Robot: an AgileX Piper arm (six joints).
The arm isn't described. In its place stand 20 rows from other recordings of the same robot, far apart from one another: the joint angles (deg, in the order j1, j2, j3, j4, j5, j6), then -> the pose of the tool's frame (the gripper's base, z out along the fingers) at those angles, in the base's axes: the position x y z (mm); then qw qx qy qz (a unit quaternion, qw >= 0).
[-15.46, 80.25, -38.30, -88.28, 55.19, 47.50] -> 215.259 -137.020 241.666 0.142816 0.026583 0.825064 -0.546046
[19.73, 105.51, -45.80, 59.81, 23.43, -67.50] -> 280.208 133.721 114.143 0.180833 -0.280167 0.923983 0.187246
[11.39, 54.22, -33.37, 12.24, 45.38, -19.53] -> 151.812 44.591 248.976 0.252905 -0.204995 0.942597 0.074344
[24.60, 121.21, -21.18, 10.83, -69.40, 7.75] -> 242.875 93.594 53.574 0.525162 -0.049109 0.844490 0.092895
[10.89, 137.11, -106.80, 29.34, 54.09, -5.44] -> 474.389 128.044 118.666 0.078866 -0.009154 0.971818 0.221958
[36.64, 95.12, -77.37, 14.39, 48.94, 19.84] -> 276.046 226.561 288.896 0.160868 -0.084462 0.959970 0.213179
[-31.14, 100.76, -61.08, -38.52, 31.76, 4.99] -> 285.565 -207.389 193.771 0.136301 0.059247 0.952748 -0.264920
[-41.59, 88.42, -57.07, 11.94, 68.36, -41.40] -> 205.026 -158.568 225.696 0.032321 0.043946 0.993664 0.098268
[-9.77, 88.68, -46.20, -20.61, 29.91, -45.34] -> 274.415 -63.459 189.368 0.116442 -0.422830 0.877574 -0.193701
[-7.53, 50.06, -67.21, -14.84, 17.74, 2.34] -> 160.322 -28.356 487.050 0.721580 0.003465 0.675919 -0.149812
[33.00, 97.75, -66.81, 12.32, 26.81, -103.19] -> 302.968 207.192 236.094 0.303730 -0.846054 0.421357 -0.119991
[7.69, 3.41, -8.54, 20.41, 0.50, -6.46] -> 52.569 7.378 259.340 0.750352 0.034057 0.644173 0.144403
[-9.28, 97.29, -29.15, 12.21, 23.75, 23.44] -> 211.166 -26.650 93.954 0.021143 0.372226 0.926637 0.048431
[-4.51, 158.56, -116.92, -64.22, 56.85, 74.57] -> 504.461 -108.610 1.977 0.229104 0.304468 0.846502 -0.371812
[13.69, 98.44, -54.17, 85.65, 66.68, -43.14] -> 282.981 154.693 227.253 0.049203 -0.035056 0.806863 0.587641
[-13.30, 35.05, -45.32, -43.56, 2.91, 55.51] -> 111.824 -29.705 424.727 0.783163 0.149377 0.603281 -0.019847
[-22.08, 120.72, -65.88, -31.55, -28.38, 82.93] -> 412.316 -142.833 131.158 0.481366 0.466378 0.698642 0.250355
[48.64, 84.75, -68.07, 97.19, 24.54, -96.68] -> 199.592 283.458 366.369 0.511909 -0.423688 0.622208 0.413877
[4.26, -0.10, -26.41, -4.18, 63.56, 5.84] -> -2.709 -6.157 262.797 0.485406 0.013666 0.874159 0.006319
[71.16, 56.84, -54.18, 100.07, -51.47, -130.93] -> 125.965 152.124 402.596 0.662682 -0.333419 0.666685 -0.072217
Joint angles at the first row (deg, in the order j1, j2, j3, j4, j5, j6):
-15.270 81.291 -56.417 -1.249 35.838 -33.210
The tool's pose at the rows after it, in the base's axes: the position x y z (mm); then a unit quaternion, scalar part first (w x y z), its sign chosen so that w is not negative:
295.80 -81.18 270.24 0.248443 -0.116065 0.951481 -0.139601
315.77 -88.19 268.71 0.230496 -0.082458 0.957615 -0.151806
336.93 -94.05 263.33 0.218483 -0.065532 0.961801 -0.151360
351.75 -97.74 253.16 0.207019 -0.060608 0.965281 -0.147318
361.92 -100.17 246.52 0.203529 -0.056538 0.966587 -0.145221
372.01 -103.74 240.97 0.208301 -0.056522 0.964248 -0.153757
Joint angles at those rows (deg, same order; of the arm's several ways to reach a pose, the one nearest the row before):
-13.992 84.893 -60.800 -7.385 38.302 -23.441
-13.415 89.569 -65.810 -12.175 40.728 -16.181
-13.297 94.491 -70.685 -13.247 42.314 -13.570
-13.295 98.319 -73.481 -13.307 42.785 -12.893
-13.297 100.817 -75.375 -13.347 42.697 -12.320
-13.296 103.009 -76.929 -14.844 41.355 -11.236

